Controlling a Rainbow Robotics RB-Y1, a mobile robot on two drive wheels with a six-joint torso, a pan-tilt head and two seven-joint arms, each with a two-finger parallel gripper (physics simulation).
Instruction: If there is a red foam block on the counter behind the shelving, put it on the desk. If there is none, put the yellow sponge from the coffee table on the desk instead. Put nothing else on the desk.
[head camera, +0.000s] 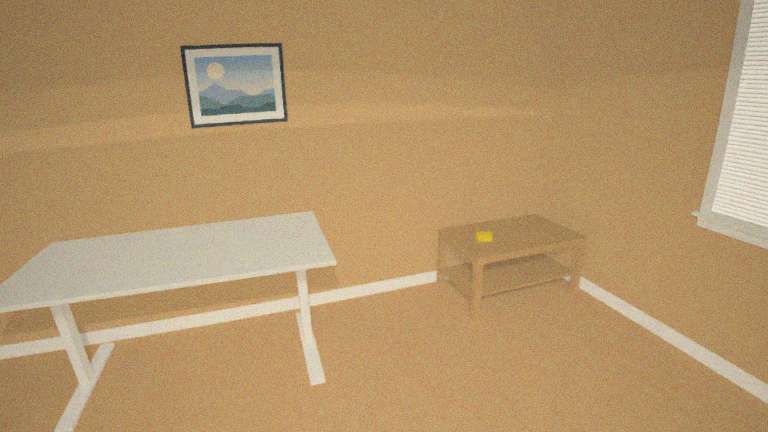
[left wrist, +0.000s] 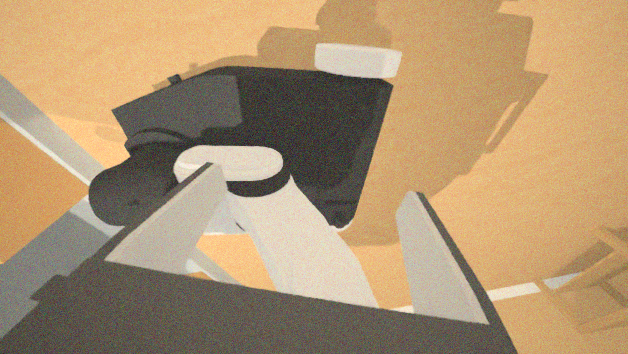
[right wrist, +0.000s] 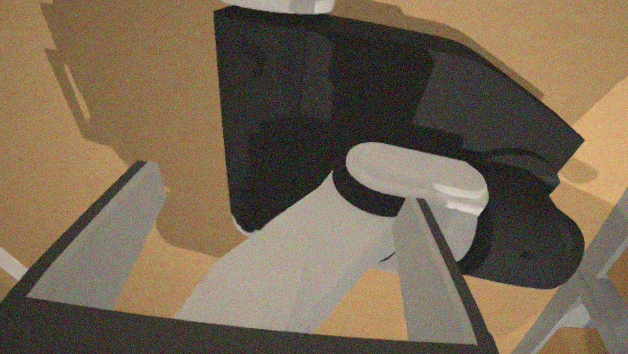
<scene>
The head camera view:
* wooden coffee table: 514, 258
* white desk: 64, 272
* framed picture: 228, 84
</scene>
